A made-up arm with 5 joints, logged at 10 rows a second.
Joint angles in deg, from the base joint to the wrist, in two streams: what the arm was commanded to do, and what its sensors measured. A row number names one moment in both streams.
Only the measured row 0 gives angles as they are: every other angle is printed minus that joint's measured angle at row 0.
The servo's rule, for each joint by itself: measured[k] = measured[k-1] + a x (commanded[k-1-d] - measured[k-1]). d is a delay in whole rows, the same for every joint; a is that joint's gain. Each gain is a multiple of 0.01, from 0.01 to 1. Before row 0 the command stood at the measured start. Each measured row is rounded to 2 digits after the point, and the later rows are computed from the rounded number. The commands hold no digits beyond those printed.
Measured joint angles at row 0:
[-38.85 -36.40 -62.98 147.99 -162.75]
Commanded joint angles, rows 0 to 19:
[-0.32 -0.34 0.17 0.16 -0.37]
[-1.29 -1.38 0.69 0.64 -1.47]
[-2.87 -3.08 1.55 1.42 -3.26]
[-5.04 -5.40 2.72 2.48 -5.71]
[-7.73 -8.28 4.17 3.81 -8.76]
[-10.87 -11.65 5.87 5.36 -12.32]
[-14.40 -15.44 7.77 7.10 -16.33]
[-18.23 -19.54 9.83 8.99 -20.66]
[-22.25 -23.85 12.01 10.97 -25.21]
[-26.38 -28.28 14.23 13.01 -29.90]
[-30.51 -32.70 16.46 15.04 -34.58]
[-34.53 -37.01 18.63 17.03 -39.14]
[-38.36 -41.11 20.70 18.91 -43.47]
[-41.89 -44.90 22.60 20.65 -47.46]
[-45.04 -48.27 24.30 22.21 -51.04]
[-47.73 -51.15 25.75 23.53 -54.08]
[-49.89 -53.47 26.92 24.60 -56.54]
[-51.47 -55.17 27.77 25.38 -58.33]
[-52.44 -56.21 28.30 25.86 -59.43]
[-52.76 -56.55 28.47 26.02 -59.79]
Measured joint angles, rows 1 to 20:
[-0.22 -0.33 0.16 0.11 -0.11]
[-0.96 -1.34 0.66 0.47 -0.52]
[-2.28 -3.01 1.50 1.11 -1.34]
[-4.18 -5.30 2.65 2.03 -2.65]
[-6.63 -8.16 4.08 3.22 -4.48]
[-9.56 -11.51 5.76 4.65 -6.83]
[-12.90 -15.28 7.65 6.29 -9.68]
[-16.58 -19.37 9.70 8.10 -12.97]
[-20.49 -23.67 11.87 10.02 -16.64]
[-24.55 -28.10 14.09 12.02 -20.62]
[-28.66 -32.52 16.32 14.04 -24.81]
[-32.71 -36.83 18.49 16.04 -29.11]
[-36.61 -40.94 20.57 17.96 -33.42]
[-40.25 -44.74 22.48 19.76 -37.63]
[-43.56 -48.13 24.19 21.40 -41.65]
[-46.44 -51.03 25.66 22.83 -45.38]
[-48.82 -53.37 26.84 24.02 -48.73]
[-50.65 -55.10 27.71 24.93 -51.61]
[-51.89 -56.17 28.26 25.55 -53.96]
[-52.49 -56.53 28.46 25.86 -55.71]
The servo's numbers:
d 0
a 0.69 0.96 0.94 0.67 0.30

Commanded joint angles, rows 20 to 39:
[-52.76 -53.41 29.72 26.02 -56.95]
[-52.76 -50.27 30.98 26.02 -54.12]
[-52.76 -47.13 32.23 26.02 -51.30]
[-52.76 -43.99 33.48 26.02 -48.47]
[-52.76 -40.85 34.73 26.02 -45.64]
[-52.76 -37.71 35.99 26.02 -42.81]
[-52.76 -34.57 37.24 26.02 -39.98]
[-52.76 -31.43 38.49 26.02 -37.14]
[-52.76 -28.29 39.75 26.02 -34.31]
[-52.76 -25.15 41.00 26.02 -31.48]
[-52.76 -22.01 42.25 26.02 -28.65]
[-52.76 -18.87 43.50 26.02 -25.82]
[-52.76 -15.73 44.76 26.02 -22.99]
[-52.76 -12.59 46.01 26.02 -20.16]
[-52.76 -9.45 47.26 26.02 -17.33]
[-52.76 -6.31 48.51 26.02 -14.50]
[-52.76 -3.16 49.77 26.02 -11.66]
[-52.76 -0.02 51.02 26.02 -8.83]
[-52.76 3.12 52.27 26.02 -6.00]
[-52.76 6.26 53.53 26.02 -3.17]
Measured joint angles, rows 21 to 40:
[-52.68 -53.53 29.64 25.97 -56.08]
[-52.74 -50.40 30.90 26.00 -55.49]
[-52.75 -47.26 32.15 26.01 -54.23]
[-52.76 -44.12 33.40 26.02 -52.50]
[-52.76 -40.98 34.65 26.02 -50.44]
[-52.76 -37.84 35.91 26.02 -48.15]
[-52.76 -34.70 37.16 26.02 -45.70]
[-52.76 -31.56 38.41 26.02 -43.13]
[-52.76 -28.42 39.67 26.02 -40.48]
[-52.76 -25.28 40.92 26.02 -37.78]
[-52.76 -22.14 42.17 26.02 -35.04]
[-52.76 -19.00 43.42 26.02 -32.27]
[-52.76 -15.86 44.68 26.02 -29.49]
[-52.76 -12.72 45.93 26.02 -26.69]
[-52.76 -9.58 47.18 26.02 -23.88]
[-52.76 -6.44 48.43 26.02 -21.07]
[-52.76 -3.29 49.69 26.02 -18.25]
[-52.76 -0.15 50.94 26.02 -15.42]
[-52.76 2.99 52.19 26.02 -12.59]
[-52.76 6.13 53.45 26.02 -9.76]

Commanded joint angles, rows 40 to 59:
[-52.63 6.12 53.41 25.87 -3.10]
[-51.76 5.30 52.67 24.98 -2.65]
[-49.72 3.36 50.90 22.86 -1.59]
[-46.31 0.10 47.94 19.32 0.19]
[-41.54 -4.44 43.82 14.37 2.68]
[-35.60 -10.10 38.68 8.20 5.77]
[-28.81 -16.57 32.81 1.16 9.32]
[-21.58 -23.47 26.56 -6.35 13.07]
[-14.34 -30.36 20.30 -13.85 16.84]
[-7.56 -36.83 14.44 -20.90 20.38]
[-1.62 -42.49 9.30 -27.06 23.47]
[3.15 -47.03 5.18 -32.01 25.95]
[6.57 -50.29 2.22 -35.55 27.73]
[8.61 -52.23 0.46 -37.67 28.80]
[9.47 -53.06 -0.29 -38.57 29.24]
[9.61 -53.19 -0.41 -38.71 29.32]
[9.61 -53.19 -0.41 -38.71 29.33]
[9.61 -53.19 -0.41 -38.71 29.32]
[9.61 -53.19 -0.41 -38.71 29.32]
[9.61 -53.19 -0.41 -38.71 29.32]
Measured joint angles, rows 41 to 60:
[-52.67 6.12 53.41 25.92 -7.76]
[-52.04 5.33 52.71 25.29 -6.23]
[-50.44 3.44 51.01 23.66 -4.84]
[-47.59 0.23 48.12 20.75 -3.33]
[-43.42 -4.25 44.08 16.48 -1.53]
[-38.02 -9.87 39.00 10.93 0.66]
[-31.67 -16.30 33.18 4.38 3.26]
[-24.71 -23.18 26.96 -2.81 6.20]
[-17.55 -30.07 20.70 -10.21 9.39]
[-10.66 -36.56 14.82 -17.37 12.69]
[-4.42 -42.25 9.63 -23.86 15.92]
[0.80 -46.84 5.45 -29.32 18.93]
[4.78 -50.15 2.41 -33.49 21.57]
[7.42 -52.15 0.58 -36.29 23.74]
[8.83 -53.02 -0.24 -37.82 25.39]
[9.37 -53.18 -0.40 -38.42 26.57]
[9.54 -53.19 -0.41 -38.61 27.40]
[9.59 -53.19 -0.41 -38.68 27.98]
[9.60 -53.19 -0.41 -38.70 28.38]
[9.61 -53.19 -0.41 -38.71 28.66]

